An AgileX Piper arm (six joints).
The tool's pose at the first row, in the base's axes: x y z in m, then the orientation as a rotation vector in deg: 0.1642, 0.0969, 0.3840, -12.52, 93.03, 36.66
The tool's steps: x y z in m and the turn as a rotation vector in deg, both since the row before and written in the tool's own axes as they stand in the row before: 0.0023, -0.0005, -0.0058, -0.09, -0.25, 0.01; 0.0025, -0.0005, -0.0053, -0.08, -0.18, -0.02; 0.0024, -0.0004, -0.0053, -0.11, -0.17, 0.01; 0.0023, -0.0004, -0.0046, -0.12, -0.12, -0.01; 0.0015, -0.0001, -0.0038, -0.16, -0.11, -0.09; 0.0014, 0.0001, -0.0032, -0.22, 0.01, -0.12; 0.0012, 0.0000, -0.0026, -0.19, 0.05, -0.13; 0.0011, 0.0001, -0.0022, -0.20, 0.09, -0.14; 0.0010, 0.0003, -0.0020, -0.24, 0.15, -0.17; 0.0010, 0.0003, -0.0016, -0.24, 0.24, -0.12; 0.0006, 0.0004, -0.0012, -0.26, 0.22, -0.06; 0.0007, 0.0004, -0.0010, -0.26, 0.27, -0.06
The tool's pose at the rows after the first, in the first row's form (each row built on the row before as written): 0.1591, 0.0940, 0.3818, -12.49, 92.77, 36.75; 0.1544, 0.0914, 0.3794, -12.50, 92.57, 36.80; 0.1497, 0.0888, 0.3771, -12.51, 92.38, 36.90; 0.1456, 0.0866, 0.3749, -12.56, 92.23, 36.99; 0.1422, 0.0849, 0.3735, -12.71, 92.06, 37.05; 0.1392, 0.0836, 0.3722, -12.97, 91.98, 37.14; 0.1368, 0.0825, 0.3711, -13.23, 91.95, 37.19; 0.1347, 0.0817, 0.3701, -13.52, 91.95, 37.24; 0.1327, 0.0811, 0.3692, -13.88, 91.99, 37.30; 0.1310, 0.0807, 0.3683, -14.24, 92.12, 37.40; 0.1297, 0.0805, 0.3678, -14.56, 92.24, 37.56; 0.1285, 0.0804, 0.3672, -14.90, 92.41, 37.72
